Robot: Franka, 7 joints.
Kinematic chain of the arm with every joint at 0, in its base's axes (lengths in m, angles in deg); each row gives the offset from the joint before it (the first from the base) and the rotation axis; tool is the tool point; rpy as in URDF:
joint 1: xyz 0 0 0.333 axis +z
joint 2: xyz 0 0 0 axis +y
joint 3: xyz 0 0 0.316 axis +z
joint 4: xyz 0.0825 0 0 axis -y
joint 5: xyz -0.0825 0 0.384 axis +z
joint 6: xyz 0 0 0 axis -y
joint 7: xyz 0.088 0 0 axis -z
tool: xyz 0 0 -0.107 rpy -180 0 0
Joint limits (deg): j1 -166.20..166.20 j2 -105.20..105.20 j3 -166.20..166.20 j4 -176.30..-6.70 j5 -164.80..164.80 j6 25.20..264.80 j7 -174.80..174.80
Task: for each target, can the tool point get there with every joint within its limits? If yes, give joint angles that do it. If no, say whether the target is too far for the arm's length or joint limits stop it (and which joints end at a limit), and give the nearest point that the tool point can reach.
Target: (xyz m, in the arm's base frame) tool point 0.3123 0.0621 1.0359
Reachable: yes | joints 47.64 -25.69 -20.13 -75.12 -138.25 144.90 134.12
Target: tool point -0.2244 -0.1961 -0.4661
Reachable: no: joint limits stop it (at a limit: joint 2) | nearest point -0.2226 -0.1945 -0.3606 | short by 0.106 m
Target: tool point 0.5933 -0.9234 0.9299
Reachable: no: too far | nearest point 0.4074 -0.6341 0.7429 | short by 0.391 m
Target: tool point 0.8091 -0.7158 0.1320
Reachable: no: too far | nearest point 0.6317 -0.5589 0.1761 | short by 0.241 m
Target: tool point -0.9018 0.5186 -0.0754
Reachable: no: too far | nearest point -0.6923 0.3981 0.0195 | short by 0.260 m
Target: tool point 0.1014 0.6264 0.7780
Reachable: yes | joints 87.25 60.24 -84.62 -22.88 35.82 219.94 -78.51
